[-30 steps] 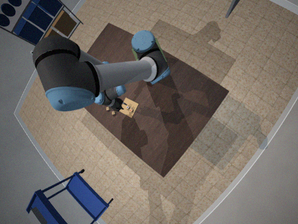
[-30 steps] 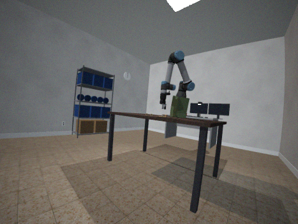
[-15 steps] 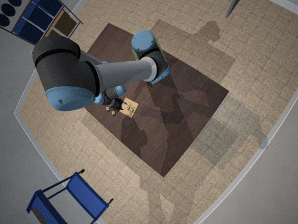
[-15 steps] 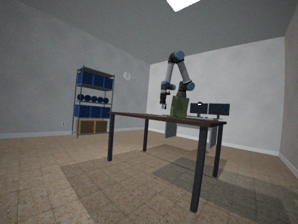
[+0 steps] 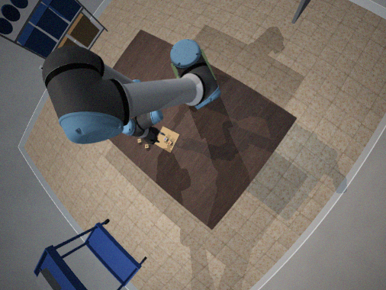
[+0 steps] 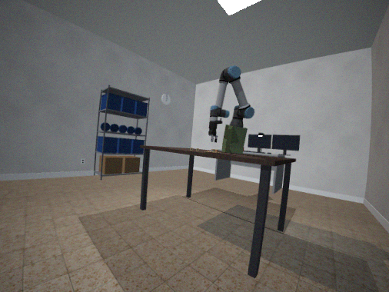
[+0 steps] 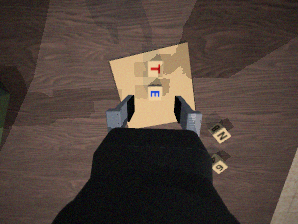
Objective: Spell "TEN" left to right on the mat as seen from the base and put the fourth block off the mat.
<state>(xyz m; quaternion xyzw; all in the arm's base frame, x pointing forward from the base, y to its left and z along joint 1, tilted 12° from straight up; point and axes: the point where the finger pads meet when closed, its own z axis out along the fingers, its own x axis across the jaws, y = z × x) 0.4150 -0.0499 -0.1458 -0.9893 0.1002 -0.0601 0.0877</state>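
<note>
Now: hand 110 mm short of the N block, 100 mm to the left of it and 100 mm above it. Round my hand: tan mat (110 mm below).
</note>
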